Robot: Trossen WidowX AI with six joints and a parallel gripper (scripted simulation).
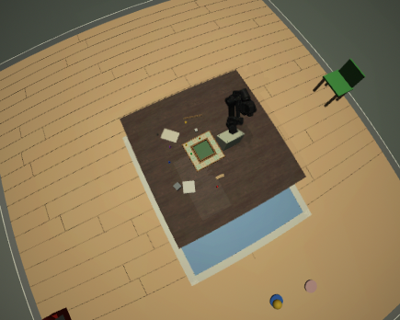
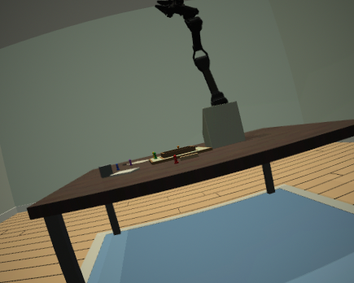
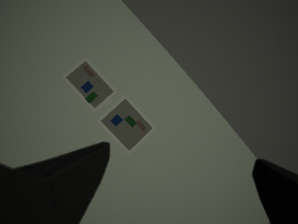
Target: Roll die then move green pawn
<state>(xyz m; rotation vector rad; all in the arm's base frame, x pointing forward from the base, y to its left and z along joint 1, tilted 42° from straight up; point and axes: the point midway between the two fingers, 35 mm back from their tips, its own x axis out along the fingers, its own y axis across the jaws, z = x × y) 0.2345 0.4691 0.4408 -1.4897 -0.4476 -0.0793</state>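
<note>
My gripper tip is now 790 mm above the white die, 270 mm to the left of it and 10 mm short of it. Also, from my gripper tip: green pawn: 770 mm below, 170 mm ahead, 100 mm to the right; then orange pawn: 770 mm below, 190 mm to the right, 30 mm ahead; then green tray: 790 mm below, 80 mm to the right, 60 mm ahead.
</note>
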